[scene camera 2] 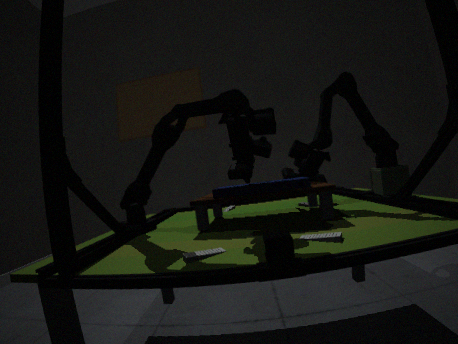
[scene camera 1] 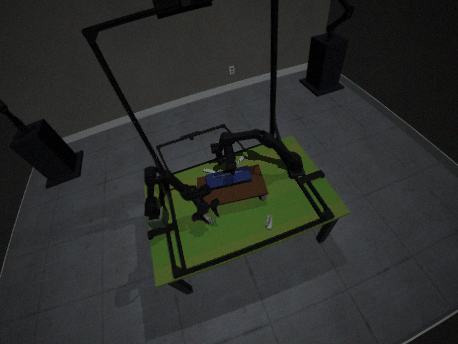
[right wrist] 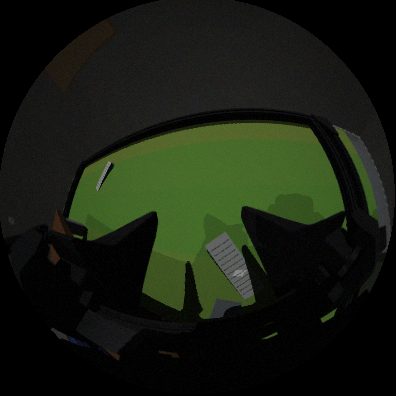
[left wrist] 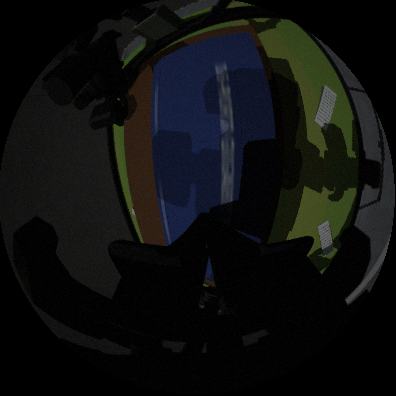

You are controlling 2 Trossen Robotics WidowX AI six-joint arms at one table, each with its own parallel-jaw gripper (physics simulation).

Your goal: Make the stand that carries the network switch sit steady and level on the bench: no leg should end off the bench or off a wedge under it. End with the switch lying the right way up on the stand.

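Pixels of known places: left gripper, fingertip midpoint: [scene camera 2: 248,182] [scene camera 1: 233,174] [left wrist: 204,217]; right gripper, fingertip midpoint: [scene camera 1: 214,220] [right wrist: 199,214] [left wrist: 123,114]; left arm's base, link origin: [scene camera 2: 136,222] [scene camera 1: 296,169] [left wrist: 215,300]; right arm's base, link origin: [scene camera 2: 387,166] [scene camera 1: 154,214].
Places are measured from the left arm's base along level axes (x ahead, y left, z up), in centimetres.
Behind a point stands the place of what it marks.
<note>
The blue network switch [scene camera 1: 228,177] @[x 46.5, y 5.3, z 9.5 cm] [scene camera 2: 262,189] @[x 47.7, y -0.9, z 7.9 cm] [left wrist: 191,110] @[x 51.7, y 5.6, z 9.5 cm] lies label up on the brown stand [scene camera 1: 241,192] @[x 39.8, y 16.3, z 6.8 cm] [scene camera 2: 202,198] @[x 27.5, y 1.7, z 6.8 cm] [left wrist: 142,147] @[x 48.8, y 15.6, z 6.8 cm] in the middle of the green bench [scene camera 1: 289,205] @[x 11.1, y 24.8, z -3.4 cm] [scene camera 2: 364,225] @[x 72.3, y -6.5, z -3.4 cm] [right wrist: 221,166] @[x 57.8, y 39.2, z -3.4 cm]. My left gripper [scene camera 1: 232,170] @[x 42.9, y 3.7, z 10.1 cm] [scene camera 2: 242,178] @[x 42.9, y 3.7, z 10.1 cm] [left wrist: 204,217] @[x 42.9, y 3.7, z 10.1 cm] is shut and empty, pointing down just over the switch's top. My right gripper [scene camera 1: 207,216] @[x 58.5, y 30.4, z 2.5 cm] [right wrist: 199,214] @[x 58.5, y 30.4, z 2.5 cm] is open, low over the bench by the stand's front left corner. A grey ribbed wedge [scene camera 1: 209,219] @[x 62.2, y 26.6, z -2.6 cm] [right wrist: 231,263] @[x 62.3, y 26.5, z -2.6 cm] lies on the bench between its fingers, not held.
Three more grey wedges lie loose on the bench: one in front of the stand [scene camera 1: 268,222] @[x 26.4, y 34.4, z -2.6 cm] [scene camera 2: 204,253] @[x 36.2, y -20.3, z -2.7 cm] and two behind it [scene camera 1: 208,170] @[x 61.3, y -13.0, z -2.6 cm] [scene camera 1: 241,158] @[x 35.8, y -19.7, z -2.7 cm]. A black frame [scene camera 1: 262,244] @[x 32.5, y 47.6, z -1.5 cm] runs along the bench edges.
</note>
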